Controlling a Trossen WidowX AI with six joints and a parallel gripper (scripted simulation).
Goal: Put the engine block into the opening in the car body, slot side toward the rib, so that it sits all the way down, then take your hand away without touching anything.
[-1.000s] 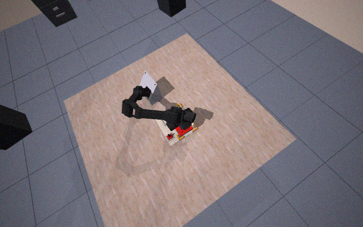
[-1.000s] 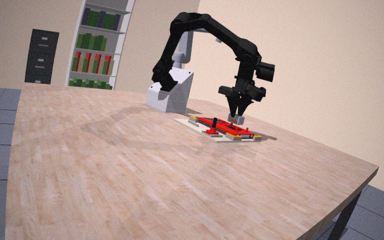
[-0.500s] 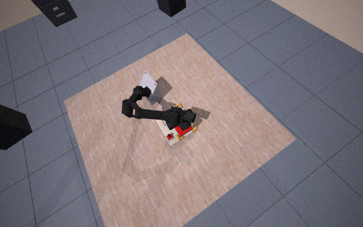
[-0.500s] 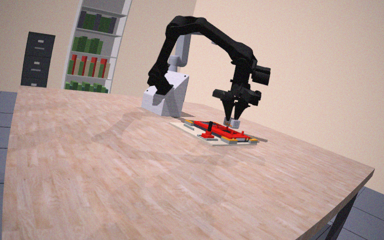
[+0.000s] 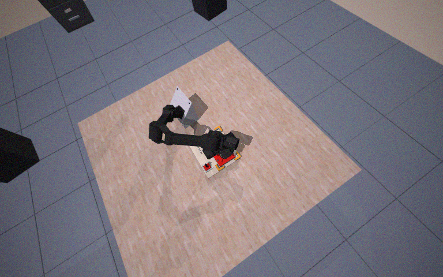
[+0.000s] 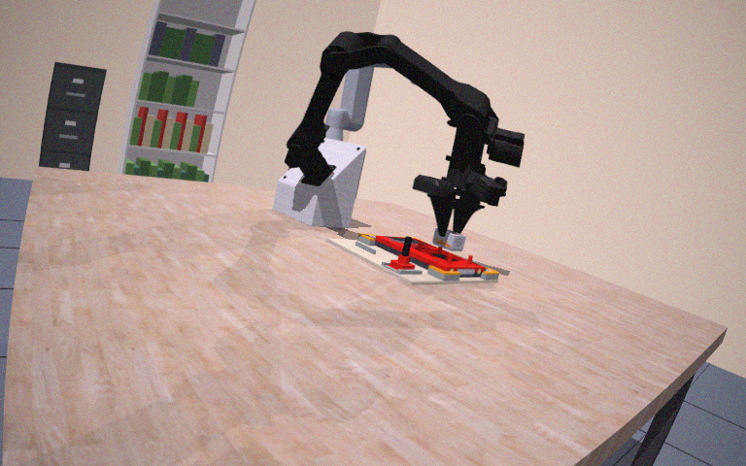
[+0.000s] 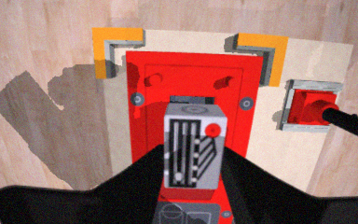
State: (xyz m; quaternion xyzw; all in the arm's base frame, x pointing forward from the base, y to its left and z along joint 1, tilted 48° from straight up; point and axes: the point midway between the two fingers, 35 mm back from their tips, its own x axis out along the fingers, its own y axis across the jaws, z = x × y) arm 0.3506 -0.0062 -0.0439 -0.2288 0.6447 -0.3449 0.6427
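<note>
Right now the engine block is 1 cm below my gripper tip.
</note>
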